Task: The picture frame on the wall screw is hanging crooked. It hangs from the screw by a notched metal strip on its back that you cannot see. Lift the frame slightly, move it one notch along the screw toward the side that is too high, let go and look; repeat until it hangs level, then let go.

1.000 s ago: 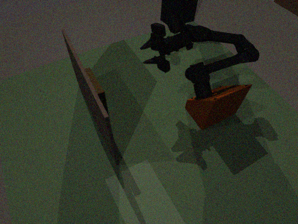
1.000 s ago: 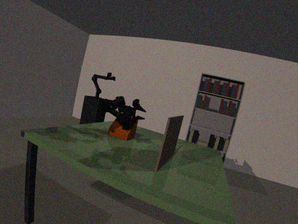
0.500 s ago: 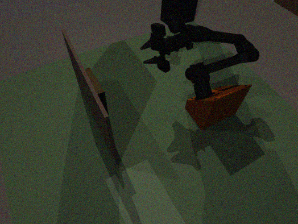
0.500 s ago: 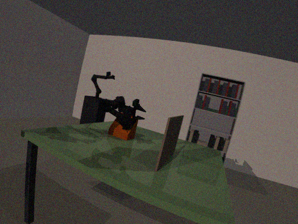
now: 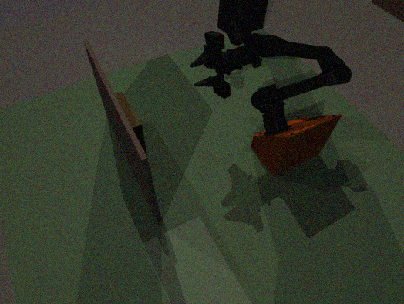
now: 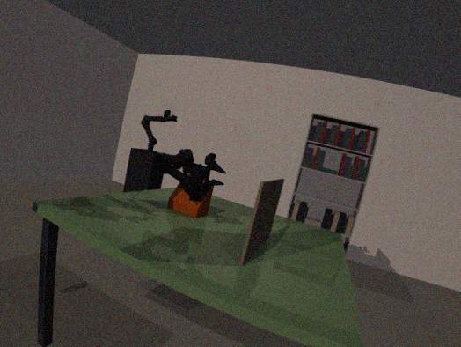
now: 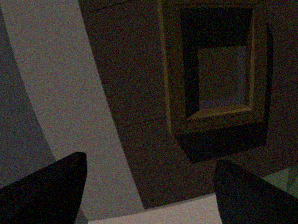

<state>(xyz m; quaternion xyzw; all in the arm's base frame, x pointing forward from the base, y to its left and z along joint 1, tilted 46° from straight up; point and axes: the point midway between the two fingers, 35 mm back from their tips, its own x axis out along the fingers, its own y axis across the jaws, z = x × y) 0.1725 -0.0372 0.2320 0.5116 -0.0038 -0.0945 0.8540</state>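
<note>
My gripper tip is now 21 cm short of the picture frame, 1 cm to the left of it and 9 cm above it. Round my gripper tip: wall panel (22 cm ahead, 3 cm to the right, 10 cm below).
</note>
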